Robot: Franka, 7 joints.
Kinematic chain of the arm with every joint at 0, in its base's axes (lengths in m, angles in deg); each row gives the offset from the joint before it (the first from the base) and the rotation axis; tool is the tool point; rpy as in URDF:
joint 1: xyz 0 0 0.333 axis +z
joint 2: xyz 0 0 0 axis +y
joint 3: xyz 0 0 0.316 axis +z
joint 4: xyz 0.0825 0 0 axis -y
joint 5: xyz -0.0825 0 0.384 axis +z
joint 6: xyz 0 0 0 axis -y
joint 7: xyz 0.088 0 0 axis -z
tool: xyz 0 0 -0.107 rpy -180 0 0
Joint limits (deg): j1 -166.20..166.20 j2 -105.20..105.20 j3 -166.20..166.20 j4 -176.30..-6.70 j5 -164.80..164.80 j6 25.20..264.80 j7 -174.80..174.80
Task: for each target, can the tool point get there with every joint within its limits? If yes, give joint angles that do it. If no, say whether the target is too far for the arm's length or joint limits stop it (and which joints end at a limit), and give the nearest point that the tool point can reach.
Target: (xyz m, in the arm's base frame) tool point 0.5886 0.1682 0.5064
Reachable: yes | joints -49.32 7.98 66.95 -115.93 -7.84 160.46 -92.12
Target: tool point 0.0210 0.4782 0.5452
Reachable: yes | joints 12.40 -36.59 54.06 -137.92 -46.10 203.55 54.83
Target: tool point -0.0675 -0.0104 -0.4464
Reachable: no: joint limits stop it (at a limit: joint 1, joint 2) | nearest point -0.1063 -0.0210 -0.3311 | short by 0.122 m
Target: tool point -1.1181 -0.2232 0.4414
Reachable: no: too far | nearest point -0.8375 -0.1672 0.4142 | short by 0.287 m
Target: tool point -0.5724 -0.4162 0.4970
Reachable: yes | joints 14.14 -76.37 -57.38 -32.64 93.12 231.97 21.99
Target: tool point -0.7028 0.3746 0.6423
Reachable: yes | joints -32.36 -81.78 -8.31 -23.59 -117.60 125.79 -101.12
